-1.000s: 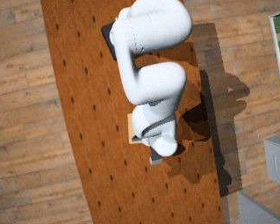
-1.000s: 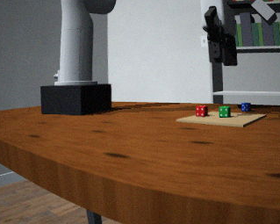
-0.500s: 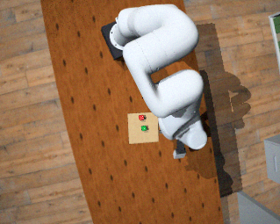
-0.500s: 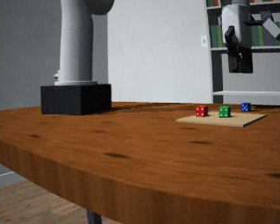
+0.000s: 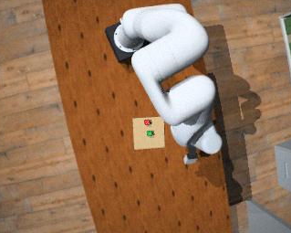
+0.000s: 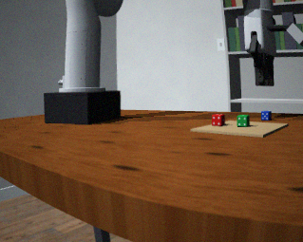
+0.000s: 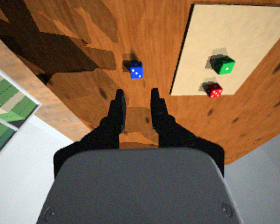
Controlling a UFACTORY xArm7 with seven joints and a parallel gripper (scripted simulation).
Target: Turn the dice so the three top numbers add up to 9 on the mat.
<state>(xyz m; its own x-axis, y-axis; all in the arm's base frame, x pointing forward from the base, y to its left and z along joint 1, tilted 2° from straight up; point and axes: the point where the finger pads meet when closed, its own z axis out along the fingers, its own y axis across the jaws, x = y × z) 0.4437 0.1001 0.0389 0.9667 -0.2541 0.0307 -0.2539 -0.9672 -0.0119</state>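
The blue die lies 90 mm below my hand. Round my hand: red die 80 mm behind, 130 mm to the right, 80 mm below; tan mat 30 mm behind, 140 mm to the right, 100 mm below; green die 30 mm behind, 140 mm to the right, 80 mm below.
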